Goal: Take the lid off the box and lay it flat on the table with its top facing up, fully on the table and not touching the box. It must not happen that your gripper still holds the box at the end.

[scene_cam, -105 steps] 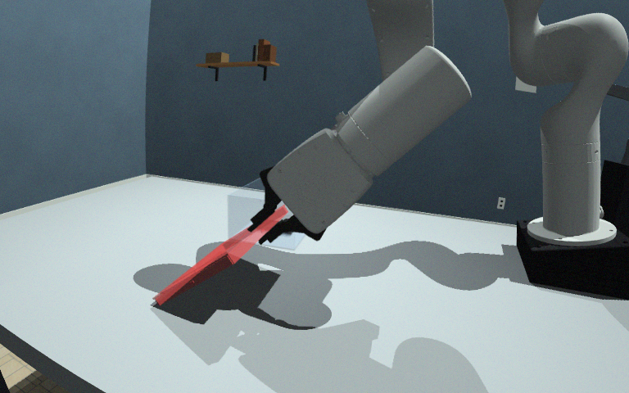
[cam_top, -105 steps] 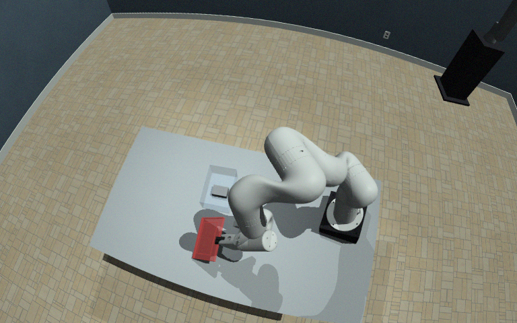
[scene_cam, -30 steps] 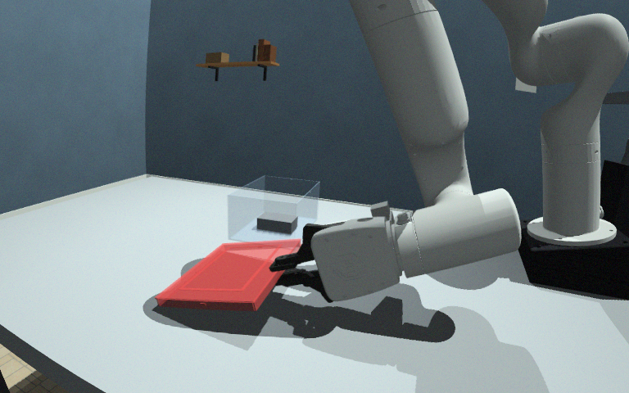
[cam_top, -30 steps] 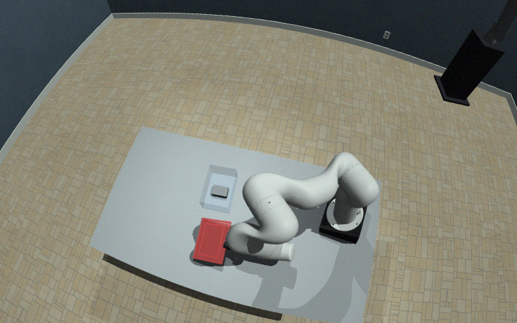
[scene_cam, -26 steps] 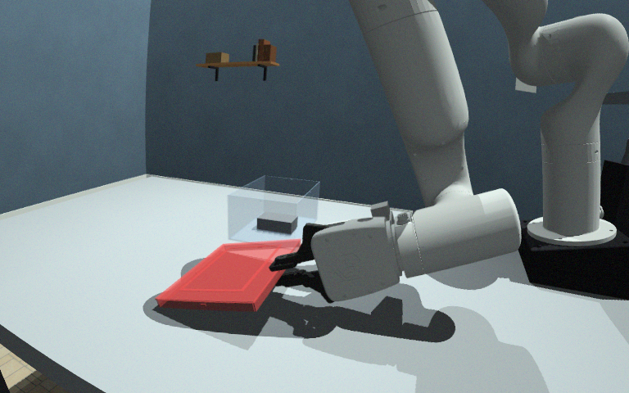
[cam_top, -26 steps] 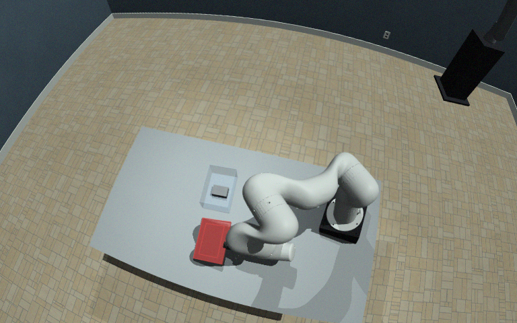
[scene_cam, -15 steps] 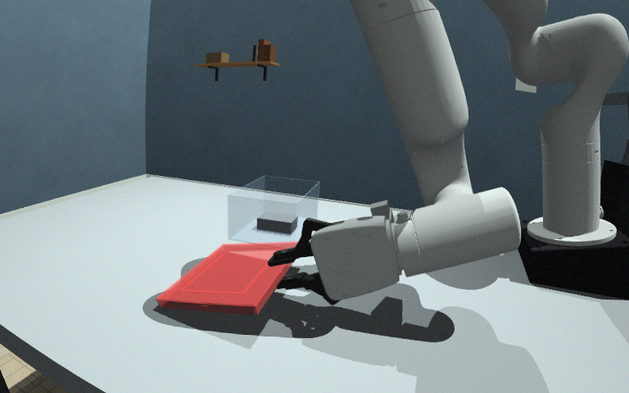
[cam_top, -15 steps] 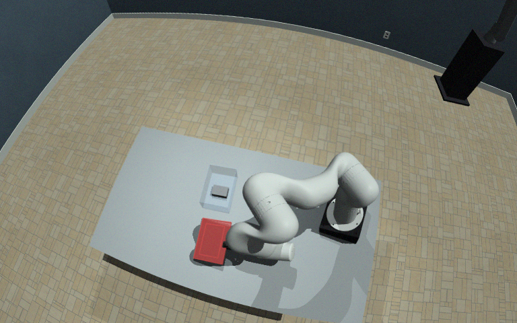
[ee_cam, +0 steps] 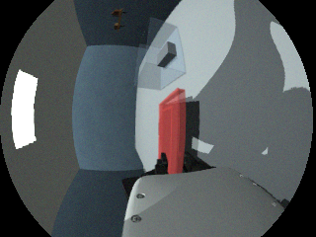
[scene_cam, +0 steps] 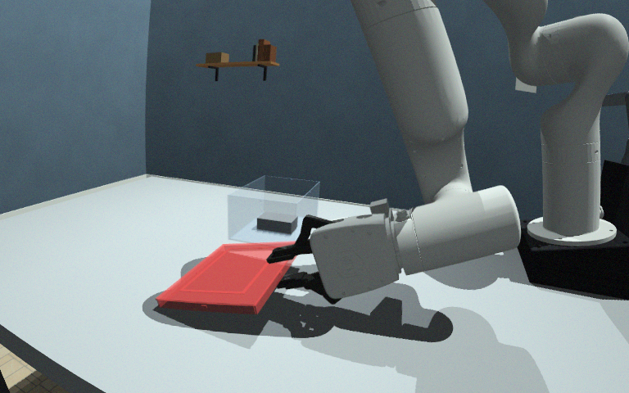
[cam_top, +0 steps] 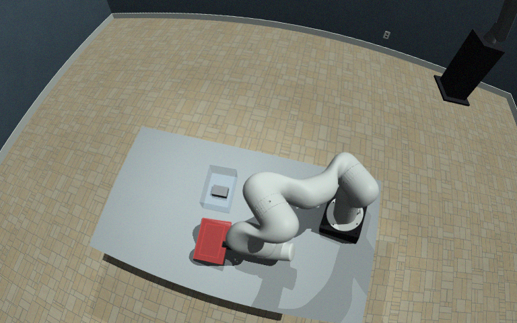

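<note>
The red lid is 8 cm ahead of my hand, 2 cm to the right of it and 3 cm below it. The rest, counted from my hand: box 8 cm ahead, 29 cm to the right.
</note>
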